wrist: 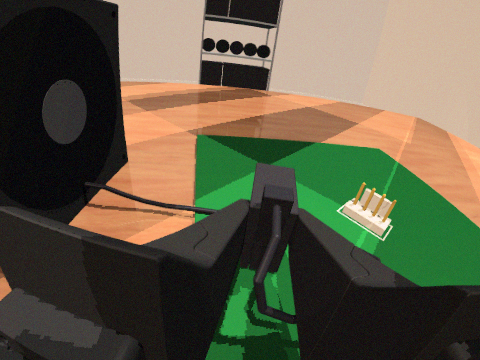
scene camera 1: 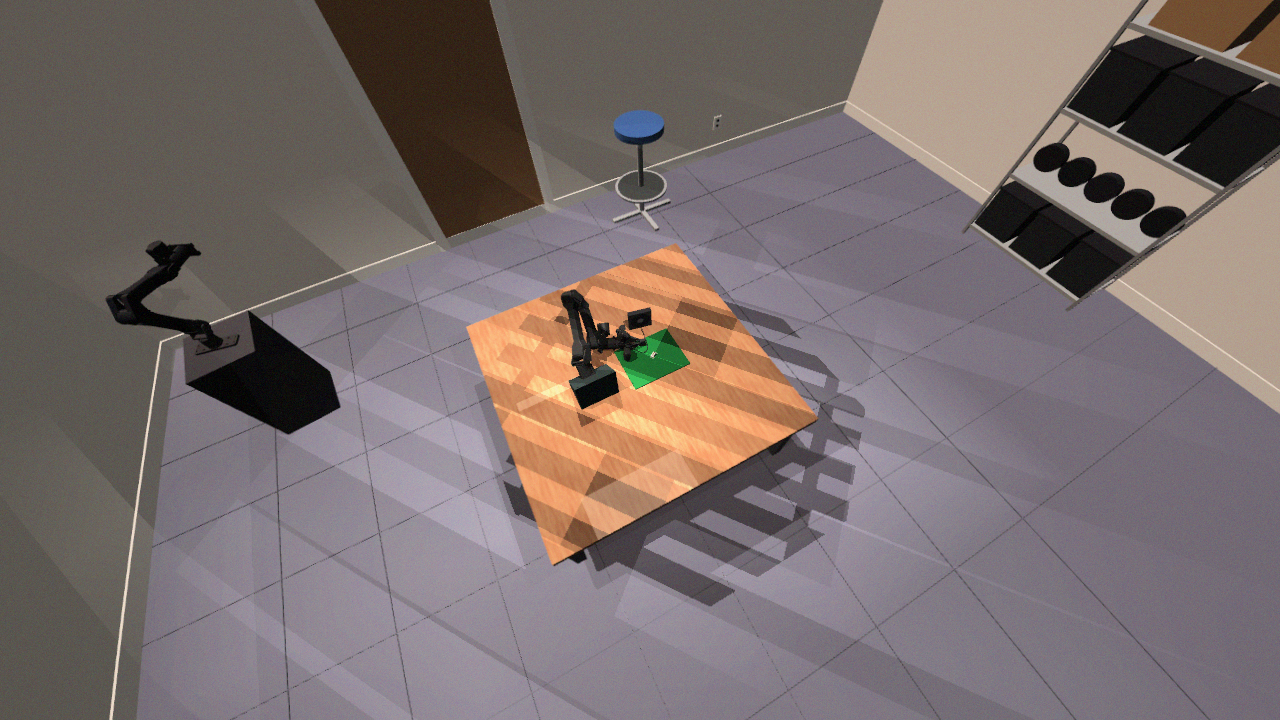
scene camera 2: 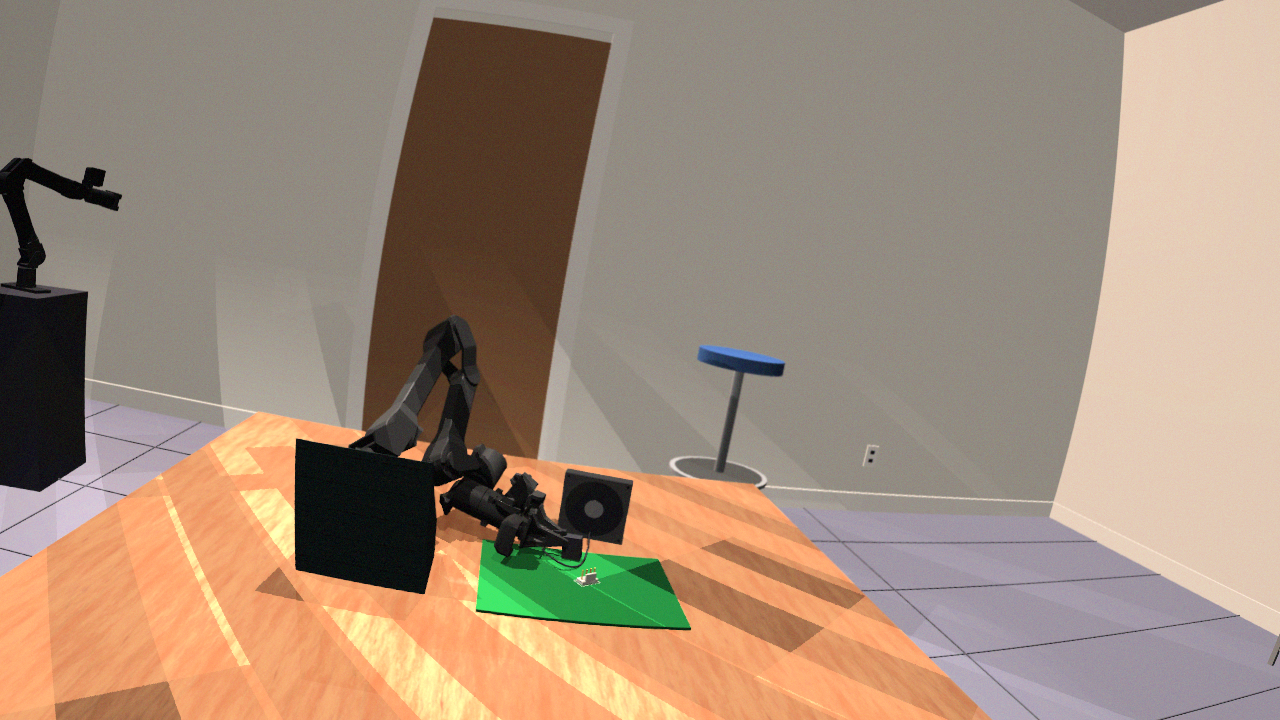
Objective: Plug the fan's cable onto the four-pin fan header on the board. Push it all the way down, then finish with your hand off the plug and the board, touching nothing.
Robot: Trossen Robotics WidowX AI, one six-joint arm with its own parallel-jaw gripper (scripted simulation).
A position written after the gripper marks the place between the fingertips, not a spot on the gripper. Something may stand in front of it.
In view: the gripper (scene camera 2: 569, 541), a dark fan plug (wrist: 273, 184), a black fan (scene camera 2: 596, 503), a green board (scene camera 2: 634, 592) and a four-pin header (wrist: 357, 212).
The gripper also shows in the wrist view (wrist: 269, 213). The black fan shows as well in the wrist view (wrist: 69, 127). The green board is seen too in the wrist view (wrist: 426, 244) and in scene camera 1 (scene camera 1: 641, 369).
